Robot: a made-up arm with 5 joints. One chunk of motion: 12 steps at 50 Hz.
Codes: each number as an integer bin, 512 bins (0 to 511) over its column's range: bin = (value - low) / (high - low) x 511, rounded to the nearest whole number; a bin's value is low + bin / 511 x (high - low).
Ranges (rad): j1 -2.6..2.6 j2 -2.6..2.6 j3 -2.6..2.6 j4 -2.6..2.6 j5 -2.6..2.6
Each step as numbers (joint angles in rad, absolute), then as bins.
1 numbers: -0.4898 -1.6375 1.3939 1.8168 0.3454
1 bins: 207 95 392 434 289
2 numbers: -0.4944 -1.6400 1.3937 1.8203 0.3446
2 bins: 207 94 392 434 289
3 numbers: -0.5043 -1.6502 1.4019 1.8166 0.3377
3 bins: 206 93 393 434 289
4 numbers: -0.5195 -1.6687 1.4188 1.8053 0.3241
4 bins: 204 92 395 433 287
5 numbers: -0.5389 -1.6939 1.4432 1.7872 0.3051
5 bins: 203 89 397 431 285
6 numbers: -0.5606 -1.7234 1.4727 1.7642 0.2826
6 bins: 200 86 400 429 283
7 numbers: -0.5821 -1.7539 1.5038 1.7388 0.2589
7 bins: 198 83 403 426 281
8 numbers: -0.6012 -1.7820 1.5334 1.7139 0.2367
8 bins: 196 80 406 424 279
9 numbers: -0.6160 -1.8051 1.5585 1.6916 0.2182
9 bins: 195 78 409 422 277
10 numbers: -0.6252 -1.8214 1.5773 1.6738 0.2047
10 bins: 194 77 411 420 276
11 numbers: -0.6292 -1.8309 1.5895 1.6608 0.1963
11 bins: 194 76 412 419 275
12 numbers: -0.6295 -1.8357 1.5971 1.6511 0.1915
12 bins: 194 75 412 418 274
